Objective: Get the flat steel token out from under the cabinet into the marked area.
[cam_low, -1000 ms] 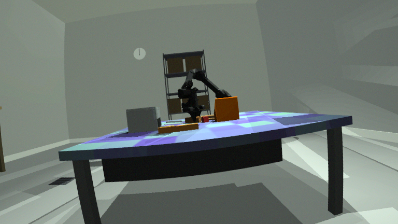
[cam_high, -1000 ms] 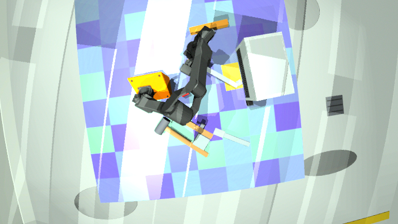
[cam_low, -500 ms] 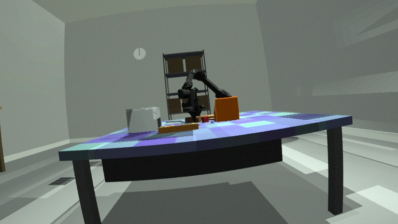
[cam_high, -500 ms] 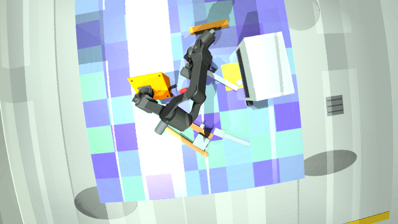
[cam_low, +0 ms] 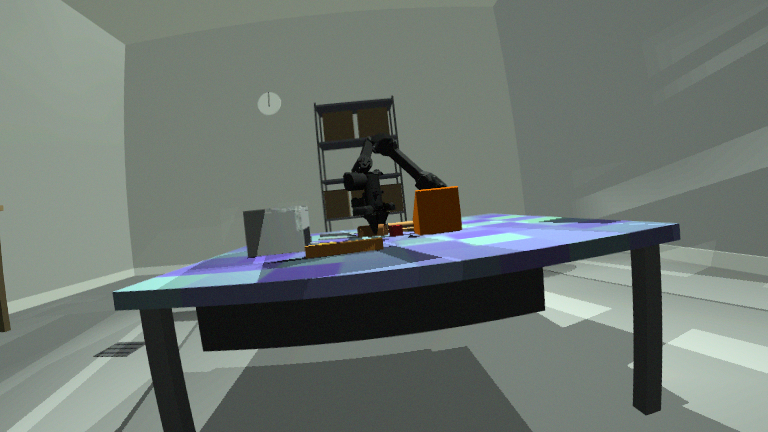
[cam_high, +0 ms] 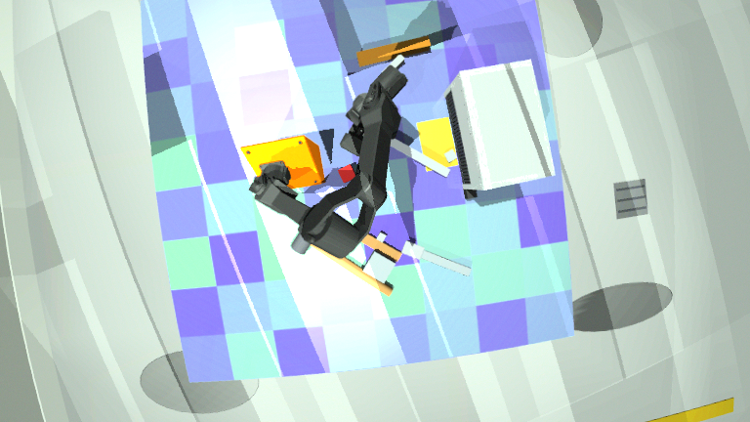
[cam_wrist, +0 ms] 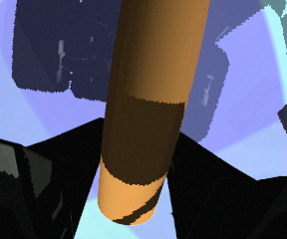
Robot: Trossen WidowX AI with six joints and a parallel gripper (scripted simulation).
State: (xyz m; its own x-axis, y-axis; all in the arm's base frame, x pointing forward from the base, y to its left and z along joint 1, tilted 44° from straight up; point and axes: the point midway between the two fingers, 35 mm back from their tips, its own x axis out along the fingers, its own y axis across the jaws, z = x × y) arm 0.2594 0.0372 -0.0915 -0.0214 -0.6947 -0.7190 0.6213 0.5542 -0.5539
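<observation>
The flat wooden stick lies 80 mm behind my gripper tip, 300 mm to the right of it and 20 mm below it. Also, from my gripper tip: orange bar (120 mm ahead, 220 mm to the left, 10 mm below); then red cube (80 mm behind, 120 mm to the right, 10 mm below); then small white block (110 mm ahead, 170 mm to the left, 20 mm below).
</observation>
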